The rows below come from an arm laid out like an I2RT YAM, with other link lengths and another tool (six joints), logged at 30 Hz.
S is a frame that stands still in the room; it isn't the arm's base.
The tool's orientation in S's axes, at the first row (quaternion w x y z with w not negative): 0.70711, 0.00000, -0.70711, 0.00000
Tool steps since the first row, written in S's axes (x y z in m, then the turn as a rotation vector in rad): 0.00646, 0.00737, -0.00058, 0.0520, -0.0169, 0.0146; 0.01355, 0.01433, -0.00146, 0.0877, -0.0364, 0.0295; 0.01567, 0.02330, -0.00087, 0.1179, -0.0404, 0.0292; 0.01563, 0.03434, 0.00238, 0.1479, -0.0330, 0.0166; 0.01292, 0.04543, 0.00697, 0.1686, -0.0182, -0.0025; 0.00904, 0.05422, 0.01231, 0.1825, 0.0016, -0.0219; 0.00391, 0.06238, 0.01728, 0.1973, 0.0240, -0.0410; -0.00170, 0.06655, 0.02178, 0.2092, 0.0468, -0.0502; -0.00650, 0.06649, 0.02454, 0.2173, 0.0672, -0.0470
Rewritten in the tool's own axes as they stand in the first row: -0.00058, 0.00737, -0.00646, 0.0146, -0.0169, -0.0520; -0.00146, 0.01433, -0.01355, 0.0295, -0.0364, -0.0877; -0.00087, 0.02330, -0.01567, 0.0292, -0.0404, -0.1179; 0.00238, 0.03434, -0.01563, 0.0166, -0.0330, -0.1479; 0.00697, 0.04543, -0.01292, -0.0025, -0.0182, -0.1686; 0.01231, 0.05422, -0.00904, -0.0219, 0.0016, -0.1825; 0.01728, 0.06238, -0.00391, -0.0410, 0.0240, -0.1973; 0.02178, 0.06655, 0.00170, -0.0502, 0.0468, -0.2092; 0.02454, 0.06649, 0.00650, -0.0470, 0.0672, -0.2173
